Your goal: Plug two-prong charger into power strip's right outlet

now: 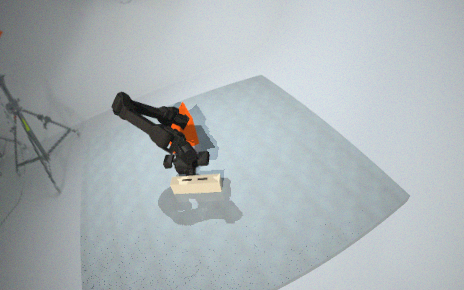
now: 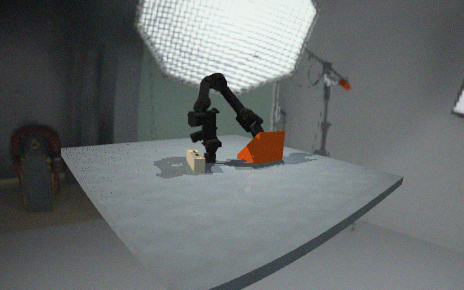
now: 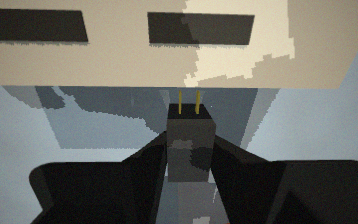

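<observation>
Right now the dark two-prong charger is 2 cm ahead of my gripper tip, 1 cm to the right of it and 1 cm above it.
</observation>
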